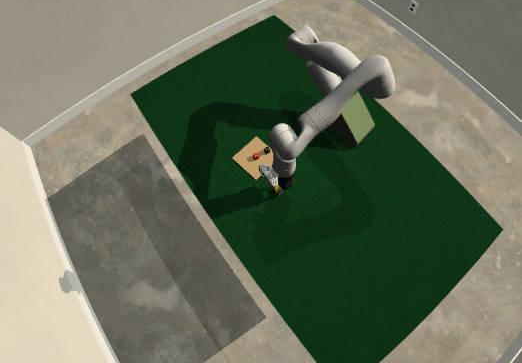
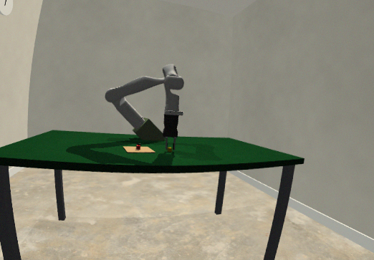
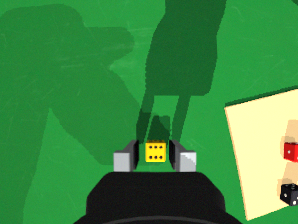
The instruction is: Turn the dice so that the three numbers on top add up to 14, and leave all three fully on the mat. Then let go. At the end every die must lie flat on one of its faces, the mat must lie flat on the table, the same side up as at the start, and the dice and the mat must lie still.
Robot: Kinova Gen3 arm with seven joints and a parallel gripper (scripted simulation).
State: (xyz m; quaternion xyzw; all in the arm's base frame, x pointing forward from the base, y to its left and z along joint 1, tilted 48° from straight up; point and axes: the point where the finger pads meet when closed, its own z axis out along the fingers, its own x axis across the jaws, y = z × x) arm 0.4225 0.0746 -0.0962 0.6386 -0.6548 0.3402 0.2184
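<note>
Right now the yellow die is 2 cm below my hand. The rest, counted from my hand: black die (7 cm behind, 16 cm to the right, 1 cm below); tan mat (2 cm behind, 16 cm to the right, 3 cm below); red die (2 cm behind, 16 cm to the right, 1 cm below).
</note>
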